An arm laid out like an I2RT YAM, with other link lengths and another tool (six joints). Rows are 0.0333 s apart.
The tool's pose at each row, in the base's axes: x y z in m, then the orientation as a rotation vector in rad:
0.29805 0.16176 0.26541 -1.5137 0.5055 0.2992
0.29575 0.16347 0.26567 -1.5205 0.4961 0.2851
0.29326 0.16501 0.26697 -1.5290 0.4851 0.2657
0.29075 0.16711 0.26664 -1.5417 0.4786 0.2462
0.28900 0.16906 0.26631 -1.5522 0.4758 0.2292
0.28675 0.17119 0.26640 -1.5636 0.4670 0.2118
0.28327 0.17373 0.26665 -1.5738 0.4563 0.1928
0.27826 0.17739 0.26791 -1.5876 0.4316 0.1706
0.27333 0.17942 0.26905 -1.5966 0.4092 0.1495
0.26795 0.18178 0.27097 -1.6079 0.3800 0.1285
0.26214 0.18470 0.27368 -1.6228 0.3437 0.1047
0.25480 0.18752 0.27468 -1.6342 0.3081 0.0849
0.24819 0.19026 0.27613 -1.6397 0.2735 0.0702
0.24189 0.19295 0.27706 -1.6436 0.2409 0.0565
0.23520 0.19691 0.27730 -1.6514 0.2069 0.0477
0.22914 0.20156 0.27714 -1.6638 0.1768 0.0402
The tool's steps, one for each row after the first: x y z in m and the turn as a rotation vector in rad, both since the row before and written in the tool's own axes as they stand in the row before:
-0.00232 0.00098 0.00139 -0.0028 0.0037 -0.0157
-0.00298 0.00011 0.00117 -0.0031 0.0061 -0.0202
-0.00233 0.00153 0.00175 -0.0072 0.0101 -0.0179
-0.00168 0.00113 0.00169 -0.0059 0.0105 -0.0137
-0.00237 0.00094 0.00177 -0.0067 0.0071 -0.0178
-0.00363 0.00126 0.00196 -0.0052 0.0067 -0.0198
-0.00564 0.00087 0.00275 -0.0078 0.0004 -0.0311
-0.00527 0.00077 0.00117 -0.0037 0.0005 -0.0283
-0.00603 0.00003 0.00136 -0.0060 -0.0034 -0.0328
-0.00676 -0.00080 0.00181 -0.0091 -0.0055 -0.0395
-0.00768 0.00099 0.00168 -0.0068 -0.0079 -0.0361
-0.00710 0.00009 0.00172 -0.0021 -0.0111 -0.0318
-0.00666 0.00030 0.00183 -0.0011 -0.0106 -0.0298
-0.00706 0.00077 0.00318 -0.0057 -0.0143 -0.0280
-0.00642 0.00079 0.00406 -0.0108 -0.0124 -0.0250

